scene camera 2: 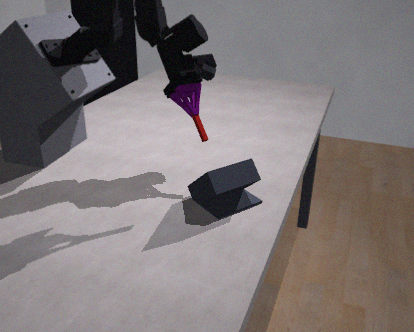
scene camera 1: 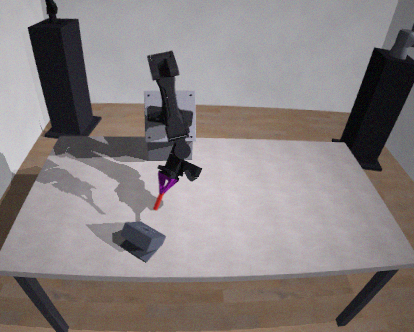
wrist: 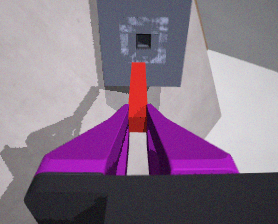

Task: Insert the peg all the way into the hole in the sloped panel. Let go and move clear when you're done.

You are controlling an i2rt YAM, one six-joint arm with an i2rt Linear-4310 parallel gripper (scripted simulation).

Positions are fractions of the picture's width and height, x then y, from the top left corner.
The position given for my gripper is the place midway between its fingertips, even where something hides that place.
I see my gripper (scene camera 2: 0.47, 0.35) and a red peg (wrist: 0.49, 0.46).
My gripper is seen too in the wrist view (wrist: 0.49, 0.50).
